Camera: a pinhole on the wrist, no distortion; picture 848 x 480 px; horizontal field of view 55.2 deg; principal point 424.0 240.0 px. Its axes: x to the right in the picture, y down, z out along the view. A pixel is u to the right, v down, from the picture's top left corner.
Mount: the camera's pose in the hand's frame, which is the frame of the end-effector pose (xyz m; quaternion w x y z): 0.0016 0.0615 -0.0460 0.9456 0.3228 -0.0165 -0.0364
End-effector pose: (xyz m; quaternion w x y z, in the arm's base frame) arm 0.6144 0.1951 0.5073 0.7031 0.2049 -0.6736 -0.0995
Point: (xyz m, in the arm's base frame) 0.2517 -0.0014 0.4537
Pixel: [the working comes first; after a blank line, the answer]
In the camera's frame: 0.0253 0.0995 0.4717

467.5 411.2
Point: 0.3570 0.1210 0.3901
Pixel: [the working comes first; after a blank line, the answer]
In the camera's frame: -0.0817 0.0722 0.3378

227.8 413.4
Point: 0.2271 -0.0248 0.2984
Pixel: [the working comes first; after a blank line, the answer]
In the camera's frame: -0.1003 0.0424 0.5506

276.3 302.5
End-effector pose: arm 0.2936 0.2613 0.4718 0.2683 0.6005 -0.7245 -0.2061
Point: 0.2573 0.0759 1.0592
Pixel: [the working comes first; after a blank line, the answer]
In the camera's frame: 0.2409 0.0161 -0.4945

behind the camera
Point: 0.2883 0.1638 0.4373
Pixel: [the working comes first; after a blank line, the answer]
In the camera's frame: 0.0980 -0.0240 0.1166

outside the picture
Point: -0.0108 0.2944 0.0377
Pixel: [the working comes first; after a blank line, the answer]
In the camera's frame: -0.0423 0.2740 0.5137

outside the picture
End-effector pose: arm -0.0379 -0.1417 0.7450 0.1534 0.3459 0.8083 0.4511
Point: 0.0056 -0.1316 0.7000
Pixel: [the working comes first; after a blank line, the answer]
In the camera's frame: -0.0215 -0.0007 0.1287

288.7 235.9
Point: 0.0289 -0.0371 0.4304
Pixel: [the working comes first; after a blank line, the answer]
In the camera's frame: 0.0266 -0.0083 0.4111

476.5 223.6
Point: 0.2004 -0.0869 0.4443
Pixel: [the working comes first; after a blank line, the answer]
In the camera's frame: -0.1340 0.0699 0.4248

168.2 373.5
